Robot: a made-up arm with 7 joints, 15 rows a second.
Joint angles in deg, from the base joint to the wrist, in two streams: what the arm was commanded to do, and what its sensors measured. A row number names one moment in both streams.
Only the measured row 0 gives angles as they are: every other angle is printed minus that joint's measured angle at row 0.
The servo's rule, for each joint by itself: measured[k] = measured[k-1] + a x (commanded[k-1-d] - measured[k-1]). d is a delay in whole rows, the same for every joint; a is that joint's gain. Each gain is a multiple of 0.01, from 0.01 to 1. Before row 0 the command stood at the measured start. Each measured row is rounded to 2 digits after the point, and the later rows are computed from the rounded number. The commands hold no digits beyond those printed.
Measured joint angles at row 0: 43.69 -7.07 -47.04 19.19 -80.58 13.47 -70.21
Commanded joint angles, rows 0 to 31: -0.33 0.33 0.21 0.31 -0.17 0.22 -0.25; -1.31 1.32 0.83 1.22 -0.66 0.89 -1.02; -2.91 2.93 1.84 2.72 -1.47 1.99 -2.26; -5.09 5.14 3.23 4.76 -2.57 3.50 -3.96; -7.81 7.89 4.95 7.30 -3.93 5.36 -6.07; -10.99 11.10 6.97 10.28 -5.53 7.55 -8.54; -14.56 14.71 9.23 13.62 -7.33 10.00 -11.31; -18.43 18.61 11.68 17.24 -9.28 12.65 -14.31; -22.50 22.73 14.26 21.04 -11.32 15.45 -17.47; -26.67 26.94 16.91 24.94 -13.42 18.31 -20.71; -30.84 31.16 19.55 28.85 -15.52 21.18 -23.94; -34.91 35.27 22.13 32.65 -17.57 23.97 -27.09; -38.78 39.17 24.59 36.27 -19.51 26.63 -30.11; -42.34 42.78 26.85 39.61 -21.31 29.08 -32.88; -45.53 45.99 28.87 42.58 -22.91 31.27 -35.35; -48.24 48.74 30.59 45.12 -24.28 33.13 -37.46; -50.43 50.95 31.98 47.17 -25.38 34.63 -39.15; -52.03 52.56 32.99 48.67 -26.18 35.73 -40.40; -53.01 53.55 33.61 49.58 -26.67 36.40 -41.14; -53.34 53.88 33.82 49.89 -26.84 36.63 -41.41; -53.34 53.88 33.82 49.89 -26.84 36.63 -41.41; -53.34 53.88 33.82 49.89 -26.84 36.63 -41.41; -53.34 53.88 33.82 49.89 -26.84 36.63 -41.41; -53.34 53.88 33.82 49.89 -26.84 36.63 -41.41; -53.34 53.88 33.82 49.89 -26.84 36.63 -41.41; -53.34 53.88 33.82 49.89 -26.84 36.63 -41.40; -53.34 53.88 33.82 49.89 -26.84 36.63 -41.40; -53.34 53.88 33.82 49.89 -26.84 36.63 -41.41; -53.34 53.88 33.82 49.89 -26.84 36.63 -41.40; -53.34 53.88 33.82 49.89 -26.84 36.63 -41.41; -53.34 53.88 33.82 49.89 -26.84 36.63 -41.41; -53.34 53.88 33.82 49.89 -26.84 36.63 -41.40
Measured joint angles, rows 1 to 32: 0.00 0.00 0.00 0.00 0.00 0.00 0.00; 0.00 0.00 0.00 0.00 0.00 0.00 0.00; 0.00 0.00 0.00 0.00 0.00 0.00 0.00; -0.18 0.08 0.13 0.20 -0.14 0.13 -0.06; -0.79 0.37 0.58 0.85 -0.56 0.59 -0.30; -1.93 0.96 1.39 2.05 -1.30 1.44 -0.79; -3.64 1.92 2.57 3.78 -2.33 2.70 -1.58; -5.89 3.29 4.09 6.03 -3.63 4.32 -2.70; -8.64 5.09 5.93 8.75 -5.17 6.29 -4.16; -11.84 7.30 8.04 11.87 -6.92 8.55 -5.95; -15.40 9.90 10.37 15.31 -8.83 11.05 -8.04; -19.23 12.85 12.86 18.98 -10.85 13.73 -10.40; -23.25 16.09 15.45 22.79 -12.93 16.52 -12.98; -27.35 19.56 18.07 26.67 -15.03 19.36 -15.72; -31.43 23.17 20.67 30.50 -17.09 22.17 -18.56; -35.40 26.85 23.18 34.19 -19.05 24.89 -21.45; -39.15 30.51 25.53 37.66 -20.88 27.45 -24.31; -42.60 34.07 27.67 40.81 -22.52 29.78 -27.07; -45.65 37.44 29.54 43.57 -23.95 31.82 -29.67; -48.23 40.55 31.10 45.87 -25.11 33.53 -32.04; -50.28 43.31 32.31 47.66 -25.98 34.87 -34.13; -51.75 45.67 33.14 48.89 -26.54 35.80 -35.88; -52.61 47.56 33.58 49.53 -26.78 36.31 -37.26; -53.00 49.01 33.73 49.76 -26.83 36.51 -38.30; -53.18 50.13 33.79 49.84 -26.84 36.58 -39.08; -53.27 50.99 33.81 49.87 -26.84 36.61 -39.66; -53.31 51.65 33.82 49.88 -26.84 36.62 -40.10; -53.33 52.16 33.82 49.89 -26.84 36.63 -40.43; -53.34 52.56 33.82 49.89 -26.84 36.63 -40.67; -53.34 52.86 33.82 49.89 -26.84 36.63 -40.85; -53.34 53.09 33.82 49.89 -26.84 36.63 -40.99; -53.34 53.27 33.82 49.89 -26.84 36.63 -41.09
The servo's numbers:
d 3
a 0.54 0.23 0.64 0.64 0.81 0.61 0.25

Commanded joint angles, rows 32 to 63: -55.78 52.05 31.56 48.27 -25.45 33.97 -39.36; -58.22 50.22 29.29 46.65 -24.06 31.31 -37.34; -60.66 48.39 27.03 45.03 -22.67 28.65 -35.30; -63.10 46.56 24.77 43.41 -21.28 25.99 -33.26; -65.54 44.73 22.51 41.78 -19.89 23.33 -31.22; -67.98 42.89 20.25 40.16 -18.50 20.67 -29.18; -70.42 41.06 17.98 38.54 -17.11 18.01 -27.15; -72.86 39.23 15.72 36.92 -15.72 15.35 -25.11; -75.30 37.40 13.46 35.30 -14.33 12.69 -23.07; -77.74 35.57 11.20 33.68 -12.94 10.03 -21.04; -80.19 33.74 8.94 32.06 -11.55 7.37 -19.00; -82.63 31.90 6.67 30.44 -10.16 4.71 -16.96; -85.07 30.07 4.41 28.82 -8.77 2.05 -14.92; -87.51 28.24 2.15 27.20 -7.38 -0.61 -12.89; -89.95 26.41 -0.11 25.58 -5.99 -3.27 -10.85; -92.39 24.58 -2.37 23.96 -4.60 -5.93 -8.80; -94.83 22.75 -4.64 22.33 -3.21 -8.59 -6.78; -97.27 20.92 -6.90 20.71 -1.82 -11.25 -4.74; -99.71 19.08 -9.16 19.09 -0.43 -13.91 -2.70; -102.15 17.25 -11.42 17.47 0.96 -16.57 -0.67; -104.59 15.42 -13.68 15.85 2.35 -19.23 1.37; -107.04 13.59 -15.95 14.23 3.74 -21.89 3.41; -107.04 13.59 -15.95 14.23 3.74 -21.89 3.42; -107.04 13.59 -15.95 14.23 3.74 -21.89 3.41; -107.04 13.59 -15.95 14.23 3.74 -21.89 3.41; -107.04 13.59 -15.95 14.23 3.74 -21.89 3.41; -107.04 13.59 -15.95 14.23 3.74 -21.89 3.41; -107.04 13.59 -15.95 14.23 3.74 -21.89 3.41; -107.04 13.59 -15.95 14.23 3.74 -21.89 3.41; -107.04 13.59 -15.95 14.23 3.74 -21.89 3.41; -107.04 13.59 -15.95 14.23 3.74 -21.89 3.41; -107.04 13.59 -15.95 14.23 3.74 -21.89 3.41
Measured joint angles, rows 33 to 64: -53.34 53.41 33.82 49.89 -26.84 36.63 -41.17; -53.34 53.52 33.82 49.89 -26.84 36.63 -41.23; -53.34 53.60 33.82 49.89 -26.84 36.63 -41.27; -54.66 53.24 32.37 48.85 -25.71 35.01 -40.79; -56.58 52.55 30.40 47.44 -24.37 32.75 -39.93; -58.78 51.59 28.24 45.90 -22.99 30.25 -38.77; -61.11 50.43 26.02 44.31 -21.60 27.65 -37.39; -63.50 49.12 23.77 42.69 -20.21 25.01 -35.85; -65.92 47.69 21.52 41.07 -18.82 22.36 -34.18; -68.35 46.17 19.25 39.45 -17.43 19.71 -32.42; -70.79 44.57 16.99 37.83 -16.04 17.05 -30.59; -73.23 42.92 14.73 36.21 -14.65 14.39 -28.71; -75.67 41.23 12.47 34.59 -13.26 11.73 -26.79; -78.11 39.51 10.21 32.97 -11.87 9.07 -24.84; -80.55 37.76 7.94 31.35 -10.48 6.41 -22.87; -82.99 35.99 5.68 29.73 -9.09 3.75 -20.88; -85.43 34.21 3.42 28.11 -7.70 1.09 -18.88; -87.87 32.42 1.16 26.49 -6.31 -1.57 -16.87; -90.31 30.62 -1.10 24.87 -4.92 -4.23 -14.85; -92.75 28.81 -3.37 23.24 -3.53 -6.89 -12.83; -95.19 27.00 -5.63 21.62 -2.14 -9.55 -10.81; -97.63 25.18 -7.89 20.00 -0.75 -12.21 -8.78; -100.07 23.36 -10.15 18.38 0.64 -14.87 -6.75; -102.51 21.53 -12.41 16.76 2.03 -17.53 -4.72; -104.96 19.70 -14.68 15.14 3.42 -20.19 -2.69; -106.08 18.29 -15.49 14.56 3.68 -21.23 -1.16; -106.60 17.21 -15.78 14.35 3.73 -21.63 -0.02; -106.84 16.38 -15.89 14.27 3.74 -21.79 0.84; -106.95 15.74 -15.93 14.24 3.74 -21.85 1.48; -107.00 15.25 -15.94 14.23 3.74 -21.87 1.96; -107.02 14.87 -15.95 14.23 3.74 -21.88 2.32; -107.03 14.58 -15.95 14.23 3.74 -21.89 2.59
